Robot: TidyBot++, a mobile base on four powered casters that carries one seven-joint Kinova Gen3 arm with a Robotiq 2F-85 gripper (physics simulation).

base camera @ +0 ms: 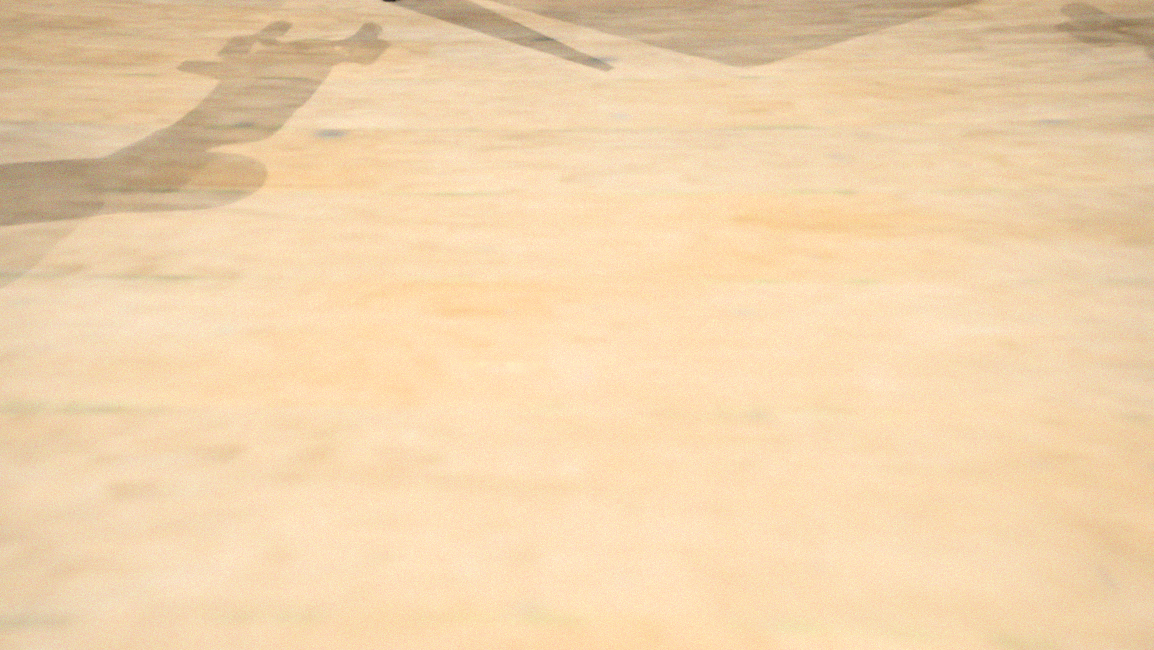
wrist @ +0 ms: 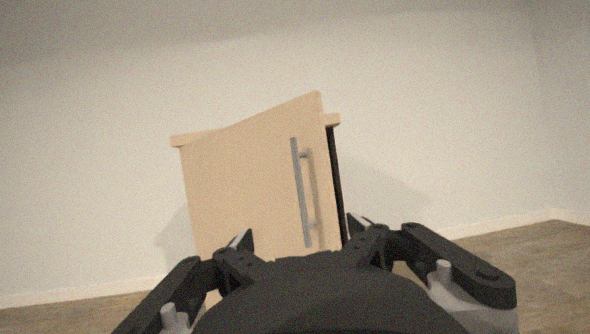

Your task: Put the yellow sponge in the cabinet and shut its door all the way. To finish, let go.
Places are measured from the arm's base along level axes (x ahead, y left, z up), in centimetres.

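Pixels of known places: gripper, fingertip midpoint: (wrist: pixel 300 231).
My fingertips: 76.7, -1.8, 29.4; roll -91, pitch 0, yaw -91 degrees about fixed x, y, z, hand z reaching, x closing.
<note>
Ahead of a thing's pixels: the offset from my fingertips to its top centre, as dx, dy, dz. "pt": to the spot under its first point. Level surfaces: height alone.
The light wood cabinet (wrist: pixel 332 119) stands ahead against the wall in the wrist view. Its door {pt +28.9, +13.1, +1.2} (wrist: pixel 240 190) is ajar, swung out on the right side, with a dark gap along its right edge. The grey vertical bar handle {pt +13.4, -1.3, +0.6} (wrist: pixel 301 195) is on the door's right part. My gripper (wrist: pixel 300 231) is open and empty, with its fingers apart low in the view. It is back from the door, and the handle is clear of the fingers. The yellow sponge does not show in either view, and the cabinet's inside is hidden behind the door.
A pale wall (wrist: pixel 100 175) stands behind the cabinet, with a white skirting board (wrist: pixel 90 290) at its foot. Wooden floor {dz -69.0} (base camera: pixel 565 363) (wrist: pixel 540 260) shows in both views. Shadows of the arm and cabinet lie across the upper part of the base view.
</note>
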